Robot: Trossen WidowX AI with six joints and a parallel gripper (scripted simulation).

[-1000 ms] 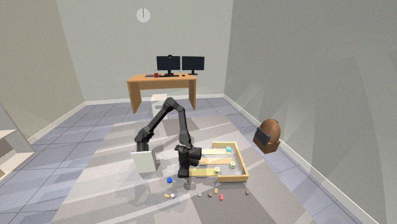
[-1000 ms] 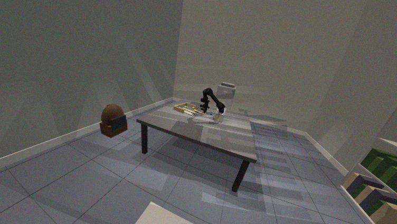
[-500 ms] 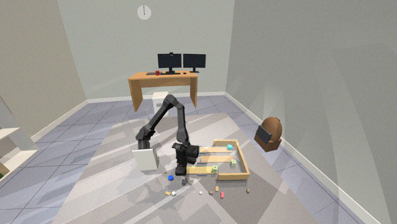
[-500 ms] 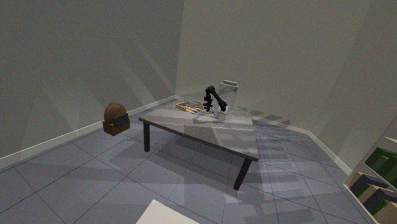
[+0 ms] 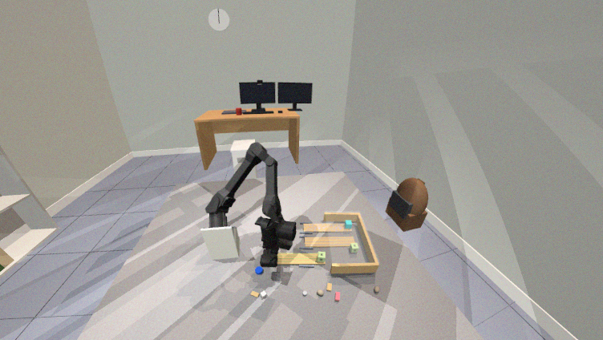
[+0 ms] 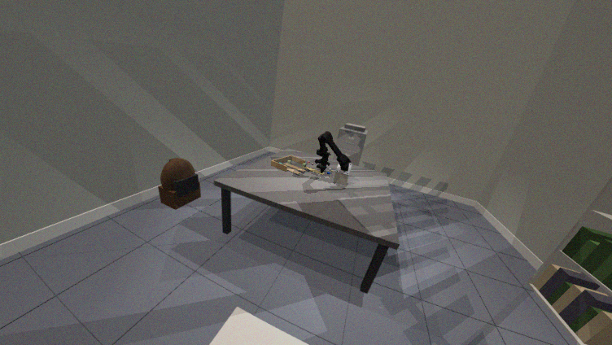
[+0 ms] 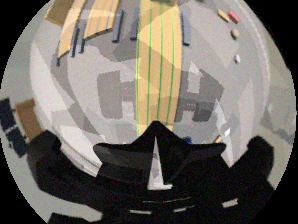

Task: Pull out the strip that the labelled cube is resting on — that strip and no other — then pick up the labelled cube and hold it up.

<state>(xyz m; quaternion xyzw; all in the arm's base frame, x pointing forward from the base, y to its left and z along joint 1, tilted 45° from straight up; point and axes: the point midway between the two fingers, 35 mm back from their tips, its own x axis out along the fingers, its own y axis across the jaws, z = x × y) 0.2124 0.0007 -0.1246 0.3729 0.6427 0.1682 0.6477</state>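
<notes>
Now: gripper tip 9 cm short of the strip and 3 cm to the left of it. Round my gripper tip: blue disc (6 cm behind, 5 cm to the right).
</notes>
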